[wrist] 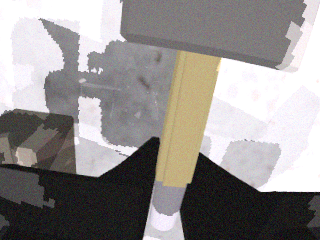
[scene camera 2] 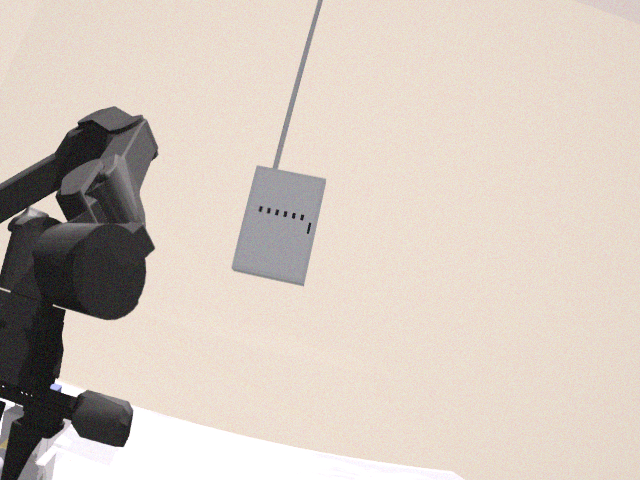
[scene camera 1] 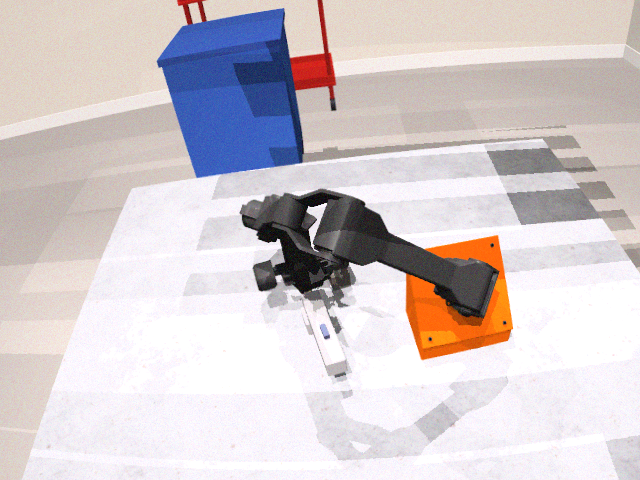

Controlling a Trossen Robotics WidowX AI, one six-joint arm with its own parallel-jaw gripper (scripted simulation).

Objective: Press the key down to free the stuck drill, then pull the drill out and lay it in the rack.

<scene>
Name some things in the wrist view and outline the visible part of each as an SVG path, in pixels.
My gripper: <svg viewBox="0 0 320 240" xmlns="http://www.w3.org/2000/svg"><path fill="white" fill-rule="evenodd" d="M199 152L195 169L193 169L191 183L185 187L183 200L181 200L179 208L185 240L320 240L319 191L260 192L259 189L252 188L252 185L237 179L235 175L228 173L219 164L216 164L215 161L207 159L207 157ZM160 137L152 136L139 149L136 149L131 156L128 156L127 159L121 161L120 164L109 169L100 177L75 175L75 173L51 171L51 169L29 168L27 165L1 164L0 240L143 240L145 227L147 227L149 204L151 204L153 185L155 185Z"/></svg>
A yellow drill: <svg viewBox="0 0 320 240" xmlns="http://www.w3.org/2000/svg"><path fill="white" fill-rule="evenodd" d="M221 57L203 55L203 53L177 51L171 92L169 92L163 133L161 133L159 155L157 155L155 187L153 187L151 211L149 211L149 223L156 229L159 229L159 231L169 231L175 225L185 187L191 183L193 169L195 169L197 155L199 155L201 139L203 139L205 123L207 123L209 108L211 108L213 93L215 93L217 77L219 77Z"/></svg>
</scene>
